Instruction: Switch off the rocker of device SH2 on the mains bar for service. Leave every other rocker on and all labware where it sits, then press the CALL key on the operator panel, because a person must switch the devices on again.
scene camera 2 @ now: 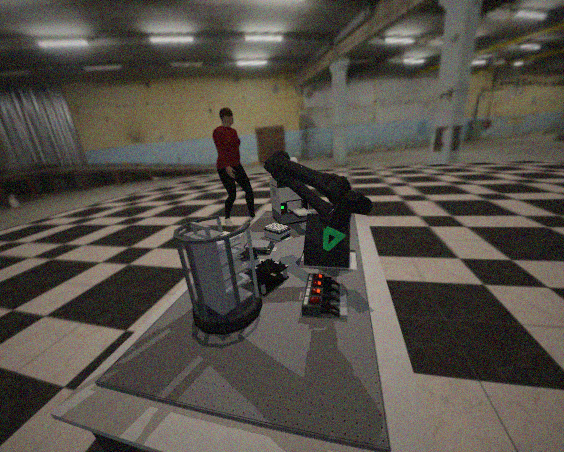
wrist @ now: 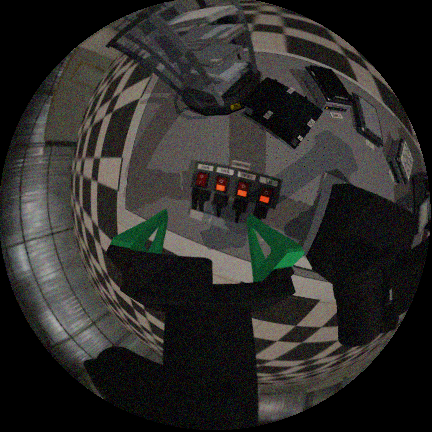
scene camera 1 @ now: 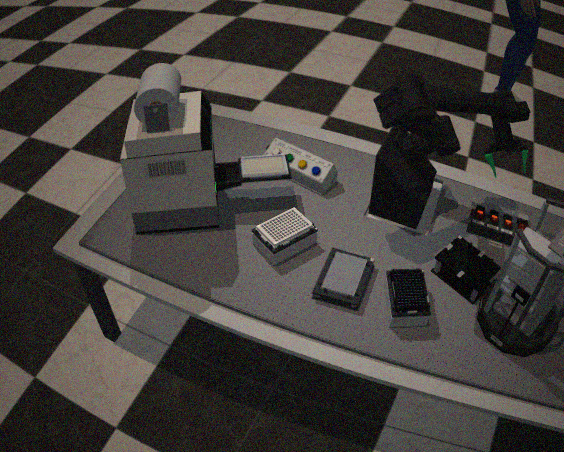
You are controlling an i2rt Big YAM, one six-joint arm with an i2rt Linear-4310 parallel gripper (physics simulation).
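Pixels of known places: gripper, fingertip midpoint: (scene camera 2: 325, 249) (wrist: 207, 215) (scene camera 1: 510, 175); arm's base, link origin: (wrist: 369, 268) (scene camera 1: 407, 151).
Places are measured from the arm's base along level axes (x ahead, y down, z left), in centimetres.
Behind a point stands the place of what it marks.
The mains bar (scene camera 1: 489, 233) {y 12.8, x 7.0, z 32.5 cm} (scene camera 2: 325, 314) (wrist: 232, 185) {y 11.0, x 2.6, z 35.0 cm} stands on the table beside the arm's base. In the wrist view its leftmost rocker, SH2 (wrist: 201, 180) {y 9.8, x 1.4, z 42.0 cm} (scene camera 2: 314, 300) {y 10.0, x 1.6, z 43.3 cm}, is dark red without a glow. The SH1 rocker (wrist: 221, 184) {y 10.0, x 2.0, z 37.2 cm}, SEAL rocker (wrist: 242, 189) {y 10.0, x 2.5, z 32.4 cm} and H1 rocker (wrist: 265, 196) {y 10.0, x 2.9, z 27.3 cm} glow orange. My gripper (scene camera 1: 510, 174) {y -4.7, x -0.9, z 33.4 cm} (scene camera 2: 328, 248) {y -4.7, x -0.9, z 33.4 cm} (wrist: 207, 215) {y -4.7, x -0.9, z 33.4 cm} is open and empty, above the bar and apart from it, its green fingers wide apart. The operator panel (scene camera 1: 326, 178) {y 10.0, x 13.2, z -20.4 cm} carries green (scene camera 1: 289, 157) {y 8.1, x 11.9, z -33.6 cm}, yellow (scene camera 1: 302, 164) {y 8.2, x 12.9, z -28.6 cm} and blue (scene camera 1: 316, 170) {y 8.1, x 13.5, z -23.6 cm} keys; its lettering is too blurred to read.
A plate (scene camera 1: 264, 166) {y 2.0, x 26.1, z -33.8 cm} sits on the sealer's (scene camera 1: 170, 182) {y -2.9, x 48.9, z -49.1 cm} extended tray, close to the panel. A white well plate (scene camera 1: 285, 227) {y 8.3, x 38.8, z -20.1 cm}, a grey-topped plate (scene camera 1: 346, 272) {y 11.5, x 42.6, z -0.5 cm} and a black rack (scene camera 1: 408, 290) {y 8.7, x 43.0, z 16.8 cm} stand along the front. A black block (scene camera 1: 465, 262) {y 9.0, x 26.3, z 28.2 cm} (wrist: 285, 110) {y 9.0, x 23.5, z 28.3 cm} and a caged carousel (scene camera 2: 220, 320) {y 9.9, x 28.8, z 59.8 cm} stand near the bar.
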